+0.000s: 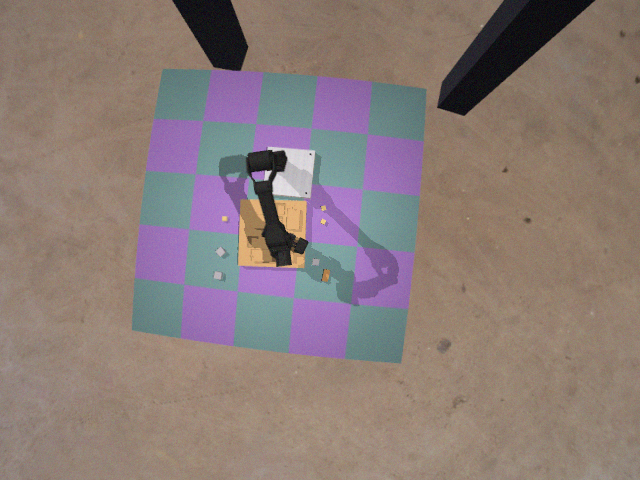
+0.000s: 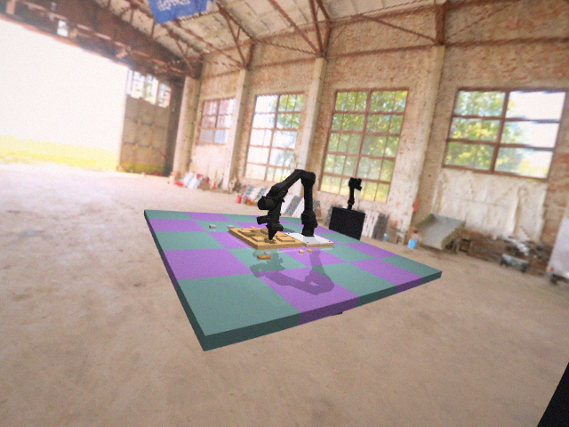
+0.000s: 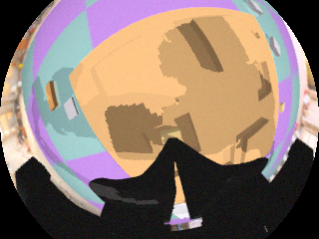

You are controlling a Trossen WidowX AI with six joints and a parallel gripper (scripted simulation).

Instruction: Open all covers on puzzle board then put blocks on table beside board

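Now: the orange puzzle board 6 cm to the right of my gripper tip. From my gripper tip the other things lie so: orange block (12 cm ahead, 20 cm to the left, 2 cm below).
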